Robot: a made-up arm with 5 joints. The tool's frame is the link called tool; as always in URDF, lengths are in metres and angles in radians. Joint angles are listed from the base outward. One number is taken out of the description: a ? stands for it. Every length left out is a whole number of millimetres.
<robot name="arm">
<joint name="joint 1" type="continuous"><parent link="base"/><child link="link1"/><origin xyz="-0.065 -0.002 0.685" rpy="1.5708 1.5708 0"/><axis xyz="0 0 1"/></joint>
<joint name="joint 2" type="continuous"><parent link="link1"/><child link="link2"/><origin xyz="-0.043 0.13 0" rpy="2.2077 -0.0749 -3.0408"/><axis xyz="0 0 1"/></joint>
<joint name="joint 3" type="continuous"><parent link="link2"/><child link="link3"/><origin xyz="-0.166 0.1 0" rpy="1.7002 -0.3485 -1.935"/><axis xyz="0 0 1"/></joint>
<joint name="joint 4" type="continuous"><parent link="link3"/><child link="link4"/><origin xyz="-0.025 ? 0" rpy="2.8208 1.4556 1.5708"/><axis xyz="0 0 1"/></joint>
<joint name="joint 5" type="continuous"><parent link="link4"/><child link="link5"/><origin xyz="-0.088 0.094 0" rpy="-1.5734 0.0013 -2.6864"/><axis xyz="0 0 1"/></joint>
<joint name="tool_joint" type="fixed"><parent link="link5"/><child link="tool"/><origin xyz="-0.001 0.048 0" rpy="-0.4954 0.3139 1.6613"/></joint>
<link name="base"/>
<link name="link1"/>
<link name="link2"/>
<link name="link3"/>
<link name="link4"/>
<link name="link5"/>
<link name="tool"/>
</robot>
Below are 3 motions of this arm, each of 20 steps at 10 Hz.
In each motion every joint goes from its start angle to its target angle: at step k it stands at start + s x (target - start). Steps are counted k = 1, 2, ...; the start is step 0. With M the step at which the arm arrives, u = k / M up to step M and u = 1 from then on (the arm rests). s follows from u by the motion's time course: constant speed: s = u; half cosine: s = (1 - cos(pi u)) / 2; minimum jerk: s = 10 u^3 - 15 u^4 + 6 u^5.
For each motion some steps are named. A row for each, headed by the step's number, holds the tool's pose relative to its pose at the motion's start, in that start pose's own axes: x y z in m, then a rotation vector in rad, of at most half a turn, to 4 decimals.
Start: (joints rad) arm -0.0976 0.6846 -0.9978 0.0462 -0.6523
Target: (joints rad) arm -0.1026 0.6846 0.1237 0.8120 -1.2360
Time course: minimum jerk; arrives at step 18
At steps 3, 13, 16, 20:
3: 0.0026 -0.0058 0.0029 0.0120 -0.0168 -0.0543
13: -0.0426 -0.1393 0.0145 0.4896 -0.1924 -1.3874
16: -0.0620 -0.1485 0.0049 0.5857 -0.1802 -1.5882
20: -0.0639 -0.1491 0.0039 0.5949 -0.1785 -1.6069

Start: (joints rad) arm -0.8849 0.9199 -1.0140 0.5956 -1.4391
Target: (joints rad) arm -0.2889 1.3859 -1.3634 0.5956 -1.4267
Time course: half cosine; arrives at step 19
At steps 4, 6, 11, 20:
4: -0.0087 0.0146 0.0108 -0.0268 -0.0488 0.0609
6: -0.0200 0.0310 0.0219 -0.0609 -0.1055 0.1301
11: -0.0645 0.0814 0.0465 -0.1971 -0.2930 0.3506
20: -0.1131 0.1225 0.0508 -0.3603 -0.4693 0.5502

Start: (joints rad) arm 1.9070 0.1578 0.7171 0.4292 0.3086
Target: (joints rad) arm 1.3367 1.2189 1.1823 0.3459 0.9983
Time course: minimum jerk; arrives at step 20
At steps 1, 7, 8, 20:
1: -0.0004 0.0002 -0.0004 0.0005 0.0011 0.0002
7: -0.0917 0.0351 -0.0557 0.0975 0.2245 0.0258
8: -0.1262 0.0475 -0.0670 0.1311 0.3020 0.0272
20: -0.3749 0.1512 -0.0055 0.3813 0.9312 -0.0776

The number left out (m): 0.036
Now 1 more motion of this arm.
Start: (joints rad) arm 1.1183 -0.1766 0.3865 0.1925 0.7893
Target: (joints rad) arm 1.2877 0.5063 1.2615 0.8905 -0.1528
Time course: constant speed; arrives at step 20
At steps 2, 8, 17, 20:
2: -0.0081 -0.0006 -0.0071 0.0205 0.0850 -0.1644
8: -0.0472 0.0118 -0.0244 0.1061 0.3756 -0.6523
17: -0.1283 0.0807 -0.0196 0.2399 0.9282 -1.3324
20: -0.1543 0.1152 -0.0041 0.2642 1.1475 -1.5347

